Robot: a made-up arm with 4 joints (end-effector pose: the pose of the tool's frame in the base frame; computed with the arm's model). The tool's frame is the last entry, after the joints.
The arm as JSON. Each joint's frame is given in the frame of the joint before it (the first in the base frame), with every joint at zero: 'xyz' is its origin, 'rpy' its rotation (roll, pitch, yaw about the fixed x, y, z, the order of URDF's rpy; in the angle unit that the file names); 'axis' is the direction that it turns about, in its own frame. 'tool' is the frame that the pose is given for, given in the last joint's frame.
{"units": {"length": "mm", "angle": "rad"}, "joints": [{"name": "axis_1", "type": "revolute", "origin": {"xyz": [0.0, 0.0, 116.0], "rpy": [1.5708, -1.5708, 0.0]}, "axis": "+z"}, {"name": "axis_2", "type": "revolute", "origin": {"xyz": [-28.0, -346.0, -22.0], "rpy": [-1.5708, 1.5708, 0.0]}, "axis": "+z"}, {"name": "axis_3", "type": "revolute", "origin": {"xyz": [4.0, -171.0, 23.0], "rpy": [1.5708, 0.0, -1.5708]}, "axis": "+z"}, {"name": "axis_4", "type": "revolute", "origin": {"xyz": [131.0, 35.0, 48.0], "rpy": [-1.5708, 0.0, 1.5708]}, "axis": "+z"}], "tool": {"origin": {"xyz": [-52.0, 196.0, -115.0], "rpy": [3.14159, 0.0, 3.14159]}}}
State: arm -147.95 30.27 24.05 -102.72
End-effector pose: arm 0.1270 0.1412 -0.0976 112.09 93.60 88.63
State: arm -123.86 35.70 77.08 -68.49
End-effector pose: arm -0.0598 0.1030 0.1093 35.05 38.07 100.36
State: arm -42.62 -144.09 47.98 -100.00
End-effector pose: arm -0.1307 -0.0499 0.0012 53.16 -66.20 -25.21
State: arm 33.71 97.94 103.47 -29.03
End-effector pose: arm 0.1879 0.0320 0.0208 -125.67 -72.93 79.80
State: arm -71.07 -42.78 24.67 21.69
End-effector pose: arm 0.4454 -0.1830 -0.0465 21.13 50.12 -52.64
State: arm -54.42 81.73 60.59 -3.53
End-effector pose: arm -0.0481 0.3372 -0.0550 -44.35 -3.76 72.31
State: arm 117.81 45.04 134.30 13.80
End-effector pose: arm 0.0330 0.1476 0.2504 39.15 107.49 -16.37
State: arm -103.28 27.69 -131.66 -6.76
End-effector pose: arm -0.2050 0.1665 -0.3607 25.69 -124.12 12.07
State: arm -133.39 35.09 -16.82 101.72
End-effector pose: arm -0.1146 0.1211 -0.5109 -120.70 67.96 -4.18
